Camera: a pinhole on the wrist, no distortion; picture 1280 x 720 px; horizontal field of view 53.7 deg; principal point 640.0 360.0 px. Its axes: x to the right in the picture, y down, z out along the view. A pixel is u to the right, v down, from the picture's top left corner.
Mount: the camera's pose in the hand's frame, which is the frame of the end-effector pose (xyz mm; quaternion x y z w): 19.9 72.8 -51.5 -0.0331 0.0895 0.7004 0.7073
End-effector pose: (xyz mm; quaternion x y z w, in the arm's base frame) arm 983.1 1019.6 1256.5 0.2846 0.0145 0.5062 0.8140
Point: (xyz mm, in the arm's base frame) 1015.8 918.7 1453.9
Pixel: 225.3 636.3
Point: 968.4 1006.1 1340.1
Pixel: 132.8 638.7
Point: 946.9 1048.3 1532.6
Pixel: 878.6 189.1
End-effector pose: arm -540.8 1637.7 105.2 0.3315 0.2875 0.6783 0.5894
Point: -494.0 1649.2 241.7
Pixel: 445.3 441.7
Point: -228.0 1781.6 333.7
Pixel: 104.2 96.3
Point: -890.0 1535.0 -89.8
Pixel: behind the camera
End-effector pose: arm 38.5 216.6 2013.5 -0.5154 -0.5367 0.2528 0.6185
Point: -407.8 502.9 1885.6
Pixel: 493.4 364.9
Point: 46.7 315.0 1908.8
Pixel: 1154.3 144.6
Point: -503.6 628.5 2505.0
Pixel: outside the picture
